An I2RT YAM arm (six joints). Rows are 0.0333 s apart.
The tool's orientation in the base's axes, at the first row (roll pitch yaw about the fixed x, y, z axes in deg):
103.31, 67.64, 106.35
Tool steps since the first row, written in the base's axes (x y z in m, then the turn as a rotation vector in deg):
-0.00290, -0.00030, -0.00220, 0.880, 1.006, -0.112
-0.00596, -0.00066, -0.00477, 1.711, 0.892, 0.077
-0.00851, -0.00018, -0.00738, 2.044, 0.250, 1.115
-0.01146, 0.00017, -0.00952, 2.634, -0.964, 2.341
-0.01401, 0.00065, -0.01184, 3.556, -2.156, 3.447
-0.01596, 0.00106, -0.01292, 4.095, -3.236, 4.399
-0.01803, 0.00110, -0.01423, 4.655, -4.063, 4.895
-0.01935, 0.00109, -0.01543, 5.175, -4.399, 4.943
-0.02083, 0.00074, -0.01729, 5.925, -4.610, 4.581
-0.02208, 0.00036, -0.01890, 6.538, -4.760, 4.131
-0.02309, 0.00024, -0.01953, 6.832, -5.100, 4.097
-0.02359, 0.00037, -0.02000, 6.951, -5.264, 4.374
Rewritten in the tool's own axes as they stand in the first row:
0.00224, -0.00100, -0.00271, 0.377, 0.864, 0.954
0.00481, -0.00219, -0.00555, 0.071, 0.801, 1.756
0.00767, -0.00262, -0.00782, -1.159, 0.579, 1.951
0.01009, -0.00299, -0.01054, -2.799, -0.114, 2.345
0.01269, -0.00333, -0.01284, -4.356, -0.841, 3.082
0.01404, -0.00328, -0.01465, -5.688, -1.509, 3.459
0.01549, -0.00366, -0.01659, -6.509, -2.111, 3.914
0.01674, -0.00407, -0.01780, -6.731, -2.422, 4.403
0.01849, -0.00504, -0.01913, -6.554, -2.776, 5.166
0.01997, -0.00595, -0.02026, -6.258, -3.102, 5.804
0.02062, -0.00626, -0.02122, -6.382, -3.440, 6.075
0.02116, -0.00630, -0.02166, -6.711, -3.493, 6.158

